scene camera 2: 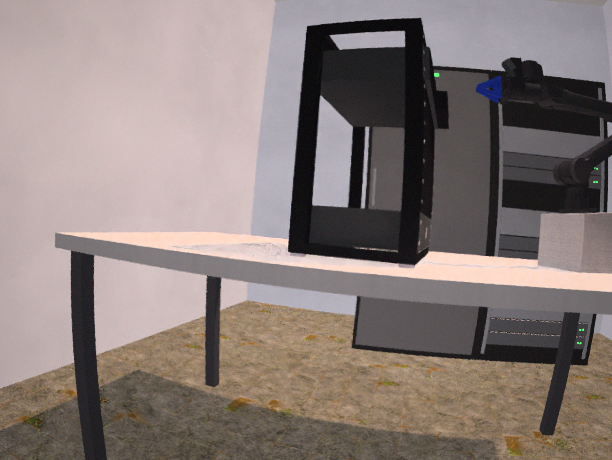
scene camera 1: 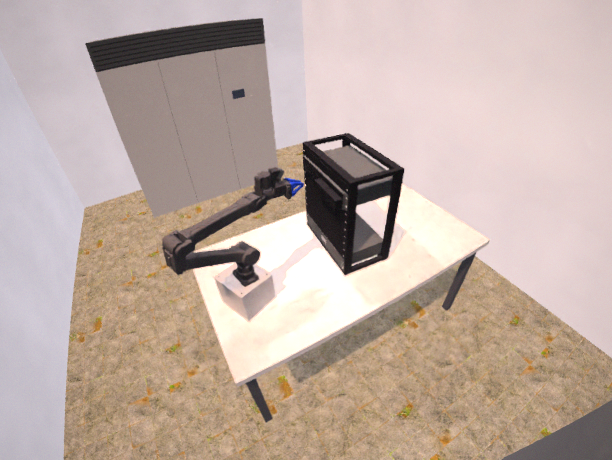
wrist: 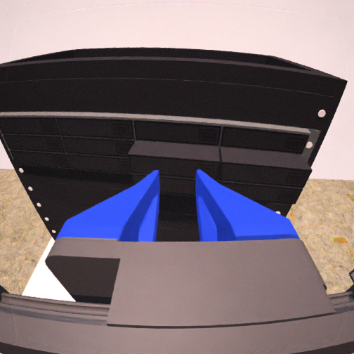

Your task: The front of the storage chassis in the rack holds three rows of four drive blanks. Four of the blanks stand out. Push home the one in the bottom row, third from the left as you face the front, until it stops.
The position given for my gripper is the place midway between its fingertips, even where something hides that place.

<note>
In view: my gripper [scene camera 2: 476,88] and a black rack [scene camera 2: 391,86].
The black rack also shows in scene camera 1 [scene camera 1: 336,181] and in the wrist view [wrist: 89,122]. My gripper shows as well in the wrist view [wrist: 177,178].
</note>
